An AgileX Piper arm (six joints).
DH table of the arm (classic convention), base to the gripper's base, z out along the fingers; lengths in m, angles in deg. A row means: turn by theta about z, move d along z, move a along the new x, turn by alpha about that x. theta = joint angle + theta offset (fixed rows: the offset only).
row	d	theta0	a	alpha
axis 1	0.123	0	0	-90
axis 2	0	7.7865	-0.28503	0
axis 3	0	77.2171	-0.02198	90
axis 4	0.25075	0	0	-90
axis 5	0	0	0	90
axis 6	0.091	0	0	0
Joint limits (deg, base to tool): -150..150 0..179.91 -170..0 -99.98..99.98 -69.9..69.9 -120..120
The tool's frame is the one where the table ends.
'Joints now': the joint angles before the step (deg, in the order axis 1, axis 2, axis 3, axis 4, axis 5, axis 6). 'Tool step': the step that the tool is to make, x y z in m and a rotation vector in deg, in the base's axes. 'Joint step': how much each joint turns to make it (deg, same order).
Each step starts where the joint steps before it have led.
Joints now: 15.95, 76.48, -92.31, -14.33, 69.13, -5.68
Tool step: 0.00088, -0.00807, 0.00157, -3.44, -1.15, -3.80
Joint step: 0.00, 0.00, 0.04, -5.57, 0.47, 2.38
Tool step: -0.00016, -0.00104, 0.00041, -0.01, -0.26, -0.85
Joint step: 0.00, -0.04, 0.01, -0.67, 0.07, 0.84
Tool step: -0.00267, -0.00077, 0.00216, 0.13, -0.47, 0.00
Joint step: 0.00, -0.48, 0.00, 0.00, 0.00, 0.00
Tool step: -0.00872, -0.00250, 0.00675, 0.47, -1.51, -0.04
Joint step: 0.00, -1.55, 0.00, 0.00, -0.01, 0.06
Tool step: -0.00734, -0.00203, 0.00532, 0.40, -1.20, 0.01
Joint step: 0.00, -1.28, 0.00, 0.05, 0.02, 0.01
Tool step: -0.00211, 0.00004, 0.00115, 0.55, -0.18, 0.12
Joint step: 0.00, -0.34, 0.00, 0.46, 0.05, 0.08
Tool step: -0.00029, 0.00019, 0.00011, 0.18, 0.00, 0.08
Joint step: 0.00, -0.04, 0.00, 0.19, 0.00, 0.00
